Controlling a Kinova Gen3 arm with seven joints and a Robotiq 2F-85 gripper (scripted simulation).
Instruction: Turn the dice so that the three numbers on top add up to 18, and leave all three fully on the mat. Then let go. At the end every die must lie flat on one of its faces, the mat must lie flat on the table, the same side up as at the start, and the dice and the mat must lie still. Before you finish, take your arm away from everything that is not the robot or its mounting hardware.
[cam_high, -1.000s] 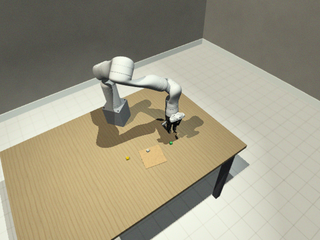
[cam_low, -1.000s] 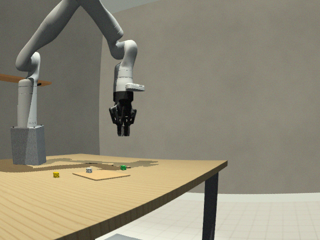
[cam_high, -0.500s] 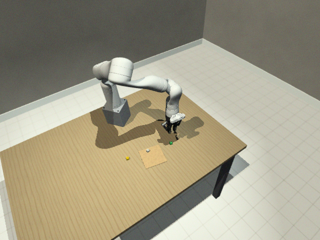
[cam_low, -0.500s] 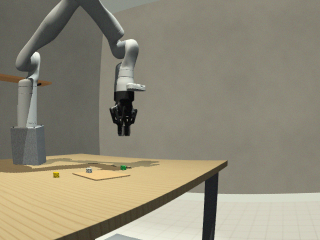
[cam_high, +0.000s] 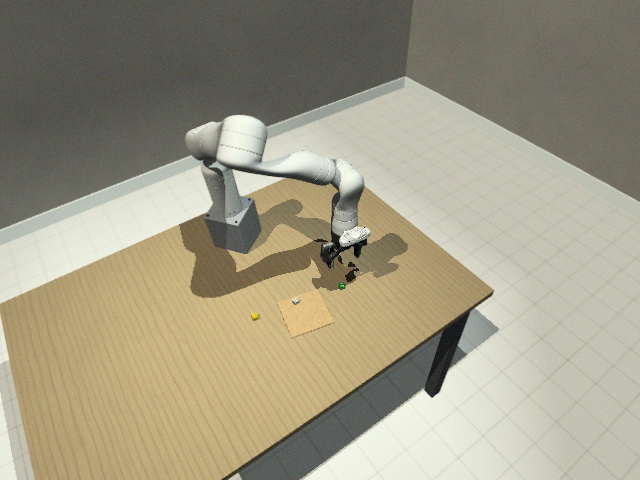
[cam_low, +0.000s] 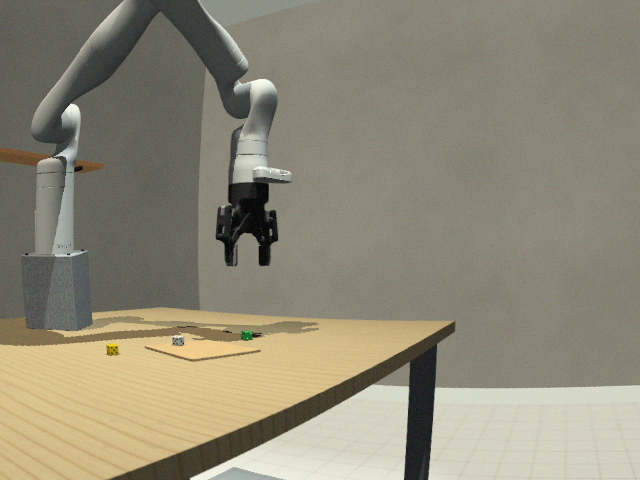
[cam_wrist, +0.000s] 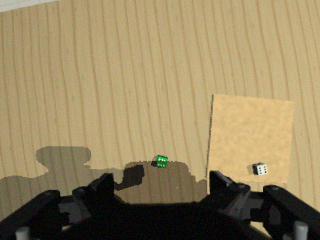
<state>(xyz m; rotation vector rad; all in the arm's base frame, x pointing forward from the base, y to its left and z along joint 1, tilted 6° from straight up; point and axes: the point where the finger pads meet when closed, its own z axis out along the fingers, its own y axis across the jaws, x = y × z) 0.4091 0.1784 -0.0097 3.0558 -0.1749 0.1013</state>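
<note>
The green die lies 130 mm below my hand and 10 mm behind it. Also, from my hand: yellow die 290 mm to the right, 130 mm below, 70 mm behind; then white die 150 mm to the right, 130 mm below, 40 mm behind; then tan mat 150 mm to the right, 140 mm below.
</note>
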